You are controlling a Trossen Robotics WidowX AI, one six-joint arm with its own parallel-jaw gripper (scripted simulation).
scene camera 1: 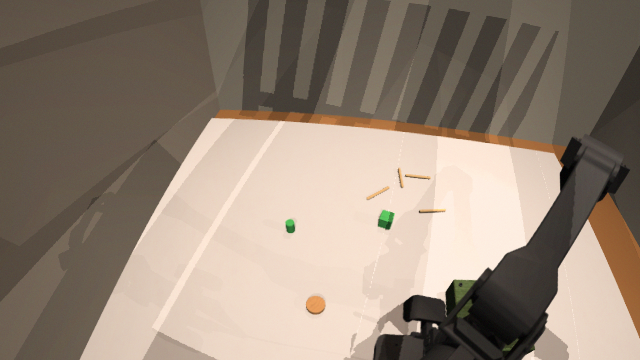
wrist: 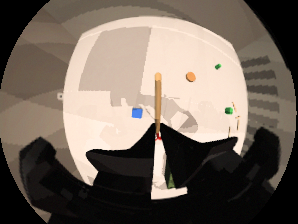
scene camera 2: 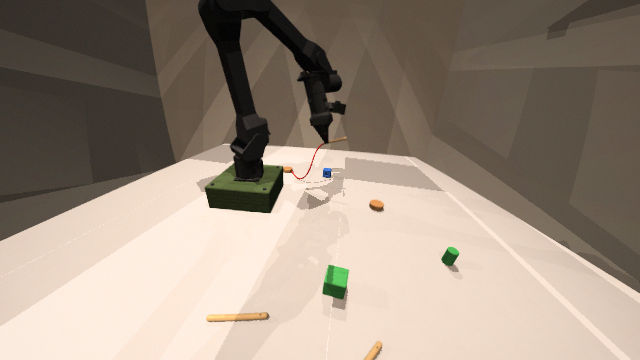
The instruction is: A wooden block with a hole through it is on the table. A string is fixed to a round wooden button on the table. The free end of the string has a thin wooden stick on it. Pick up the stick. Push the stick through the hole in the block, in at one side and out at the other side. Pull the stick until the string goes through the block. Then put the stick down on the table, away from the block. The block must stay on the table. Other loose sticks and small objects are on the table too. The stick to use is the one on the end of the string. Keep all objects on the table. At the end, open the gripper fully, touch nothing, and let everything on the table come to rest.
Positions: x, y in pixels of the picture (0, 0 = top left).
Labels:
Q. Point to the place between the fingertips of the gripper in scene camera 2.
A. At 326, 143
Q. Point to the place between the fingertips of the gripper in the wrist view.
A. At 157, 125

